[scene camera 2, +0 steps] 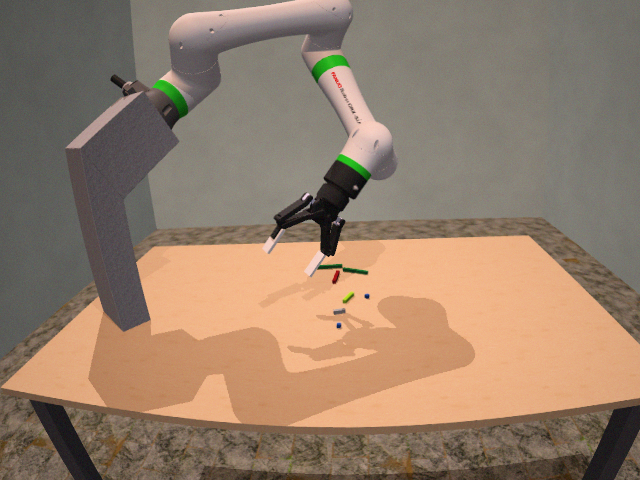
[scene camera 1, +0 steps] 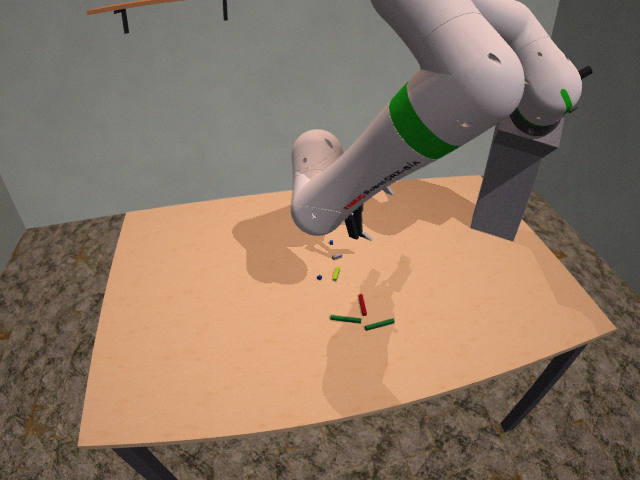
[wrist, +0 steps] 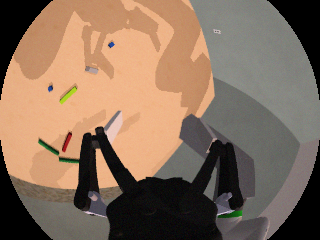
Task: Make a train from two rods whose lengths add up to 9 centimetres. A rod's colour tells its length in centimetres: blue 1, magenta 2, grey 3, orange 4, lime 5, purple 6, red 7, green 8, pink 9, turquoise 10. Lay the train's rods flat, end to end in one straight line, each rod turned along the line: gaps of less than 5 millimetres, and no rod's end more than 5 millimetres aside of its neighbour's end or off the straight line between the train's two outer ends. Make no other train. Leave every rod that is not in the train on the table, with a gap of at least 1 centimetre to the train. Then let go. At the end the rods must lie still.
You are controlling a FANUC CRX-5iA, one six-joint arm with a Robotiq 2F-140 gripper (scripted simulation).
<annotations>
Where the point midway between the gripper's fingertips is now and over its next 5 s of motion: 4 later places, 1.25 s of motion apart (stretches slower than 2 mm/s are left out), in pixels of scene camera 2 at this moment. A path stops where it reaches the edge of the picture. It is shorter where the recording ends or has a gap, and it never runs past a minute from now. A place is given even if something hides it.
My gripper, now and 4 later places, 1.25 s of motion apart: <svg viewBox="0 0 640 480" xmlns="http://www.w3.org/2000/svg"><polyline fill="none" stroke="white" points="287,263 329,275 327,269 320,258 338,262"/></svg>
</annotations>
